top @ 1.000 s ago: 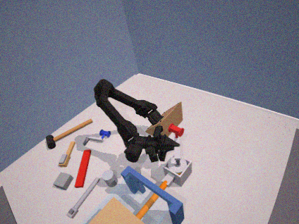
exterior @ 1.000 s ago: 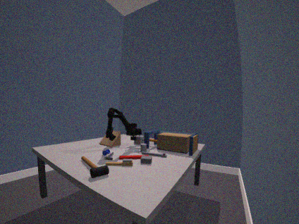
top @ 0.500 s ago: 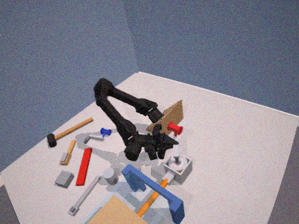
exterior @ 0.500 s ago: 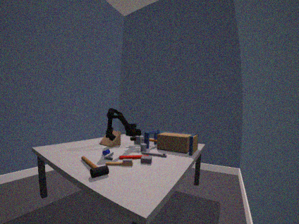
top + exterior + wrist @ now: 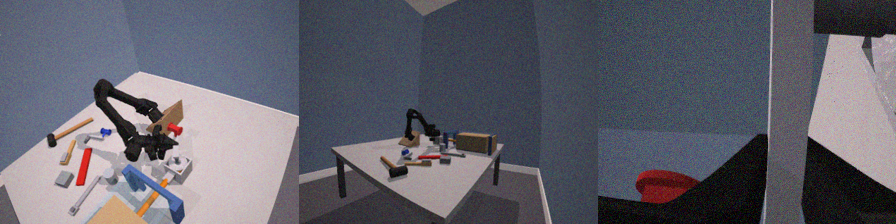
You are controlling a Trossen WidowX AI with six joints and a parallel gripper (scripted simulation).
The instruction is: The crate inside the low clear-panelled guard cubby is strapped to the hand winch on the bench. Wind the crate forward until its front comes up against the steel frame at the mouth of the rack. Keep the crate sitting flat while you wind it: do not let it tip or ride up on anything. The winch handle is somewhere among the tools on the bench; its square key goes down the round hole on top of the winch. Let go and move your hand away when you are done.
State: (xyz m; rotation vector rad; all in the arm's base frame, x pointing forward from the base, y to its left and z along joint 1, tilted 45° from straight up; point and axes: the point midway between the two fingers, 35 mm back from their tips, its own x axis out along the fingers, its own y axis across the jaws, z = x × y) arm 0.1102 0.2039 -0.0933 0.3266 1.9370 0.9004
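The red knob is 40 mm to the right of my gripper tip, 40 mm above it and 30 mm behind it. From my gripper tip the other things lie so: winch handle (20 mm to the right, 10 mm above); grey winch (110 mm below, 30 mm ahead, 20 mm to the left); blue steel frame (200 mm ahead, 50 mm to the left, 30 mm below).
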